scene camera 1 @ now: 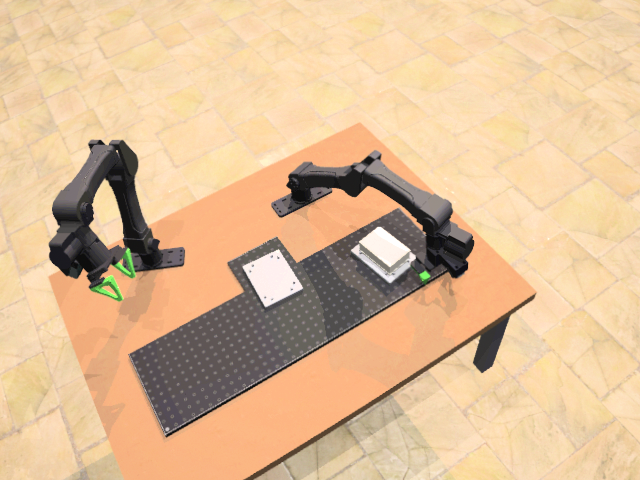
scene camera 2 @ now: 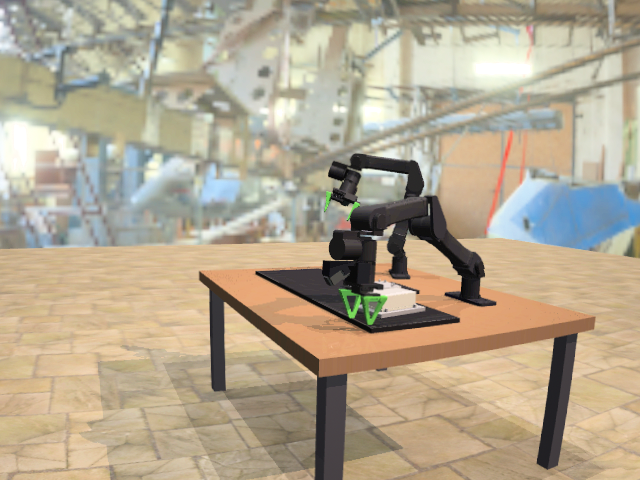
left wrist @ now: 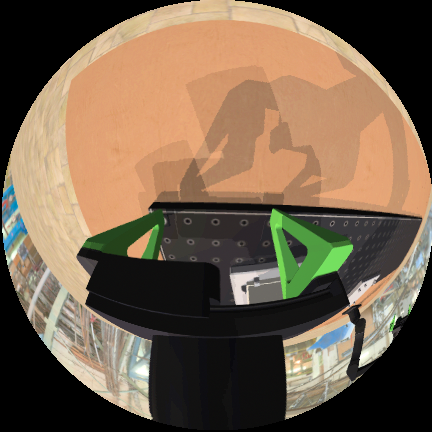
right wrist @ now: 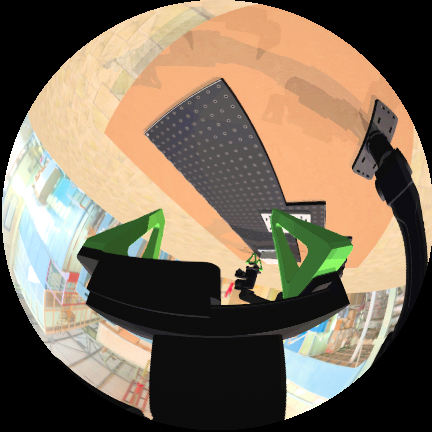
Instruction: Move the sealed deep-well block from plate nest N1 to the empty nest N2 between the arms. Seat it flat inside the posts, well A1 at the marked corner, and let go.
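Seen in the pictures: left gripper, fingertip midpoint: (scene camera 1: 437,274) (scene camera 2: 360,321) (left wrist: 216,214) (right wrist: 256,255); right gripper, fingertip midpoint: (scene camera 1: 127,289) (scene camera 2: 335,216) (right wrist: 217,214); left arm's base, origin of the base link: (scene camera 1: 302,198) (scene camera 2: 469,300); right arm's base, origin of the base link: (scene camera 1: 153,261) (scene camera 2: 399,275) (left wrist: 352,308) (right wrist: 375,141).
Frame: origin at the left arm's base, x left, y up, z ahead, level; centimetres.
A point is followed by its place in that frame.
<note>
The sealed deep-well block (scene camera 1: 385,248) {z 36.3, x 8.1, y 6.6 cm} (scene camera 2: 402,299) {z 33.8, x 12.3, y 5.1 cm}, a pale box, sits on the white nest N1 (scene camera 1: 390,279) {z 43.6, x 4.8, y 2.5 cm} (left wrist: 239,286) {z 39.6, x 14.4, y 2.5 cm}. The nest N2 (scene camera 1: 272,279) {z 24.7, x -23.5, y 2.5 cm} (right wrist: 303,219) {z 17.8, x -26.4, y 2.7 cm} is a bare white plate with small posts at its corners. My left gripper (scene camera 2: 361,319) {z 49.1, x 17.3, y 1.5 cm} (left wrist: 216,214) {z 49.1, x 17.3, y 1.5 cm} is open and empty, low over the board, beside the block's lower-right end in scene camera 1, where one green finger shows. My right gripper (scene camera 1: 127,287) {z 21.1, x -59.9, y 23.3 cm} (scene camera 2: 337,215) {z 21.1, x -59.9, y 23.3 cm} (right wrist: 217,214) {z 21.1, x -59.9, y 23.3 cm} is open and empty, high over the table, far from both nests. The A1 corner marks cannot be made out.
Both nests stand on a black perforated board (scene camera 1: 217,346) {z 35.2, x -46.3, y 1.3 cm} (right wrist: 215,135) {z 32.0, x -58.1, y 1.3 cm} with a tab under N2. The board lies on the orange table (scene camera 1: 330,403) {z 65.3, x -28.3, y 0.0 cm} (scene camera 2: 289,315) {z 61.8, x 0.0, y 0.0 cm}. The left forearm hangs just beyond N1, and the table's right edge is near it in scene camera 1.
</note>
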